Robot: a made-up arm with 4 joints.
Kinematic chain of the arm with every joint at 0, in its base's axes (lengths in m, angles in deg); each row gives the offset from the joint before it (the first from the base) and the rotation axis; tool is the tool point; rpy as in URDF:
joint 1: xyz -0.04 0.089 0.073 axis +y
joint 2: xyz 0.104 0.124 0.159 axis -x
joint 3: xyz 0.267 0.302 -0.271 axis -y
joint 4: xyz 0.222 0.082 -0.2 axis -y
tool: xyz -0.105 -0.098 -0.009 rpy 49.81 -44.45 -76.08
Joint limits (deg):
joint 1: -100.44..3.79
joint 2: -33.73..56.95
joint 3: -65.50..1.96
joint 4: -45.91..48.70
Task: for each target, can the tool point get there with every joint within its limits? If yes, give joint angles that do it. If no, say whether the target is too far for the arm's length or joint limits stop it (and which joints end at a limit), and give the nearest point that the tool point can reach.
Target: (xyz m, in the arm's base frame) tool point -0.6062 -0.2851 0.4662
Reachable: no: joint limits stop it (at a limit: joint 1, joint 2, joint 3, joint 4) | nearest point 0.1584 0.0363 0.6361 | short by 0.847 m
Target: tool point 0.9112 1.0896 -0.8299
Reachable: no: too far | nearest point 0.4787 0.6224 -0.2687 | short by 0.849 m
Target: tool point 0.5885 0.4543 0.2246
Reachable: yes | joints -54.54 4.47 -6.50 41.49
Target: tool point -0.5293 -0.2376 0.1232
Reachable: no: joint limits stop it (at a limit: joint 1, joint 2, joint 3, joint 4) | nearest point 0.1130 -0.0788 -0.3100 | short by 0.791 m
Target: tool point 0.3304 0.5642 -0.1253
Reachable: yes | joints -10.07 -8.43 -51.71 -31.40
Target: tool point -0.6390 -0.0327 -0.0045
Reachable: no: joint limits stop it (at a limit: joint 1, joint 2, joint 3) | nearest point 0.1134 -0.0774 -0.3091 | short by 0.813 m
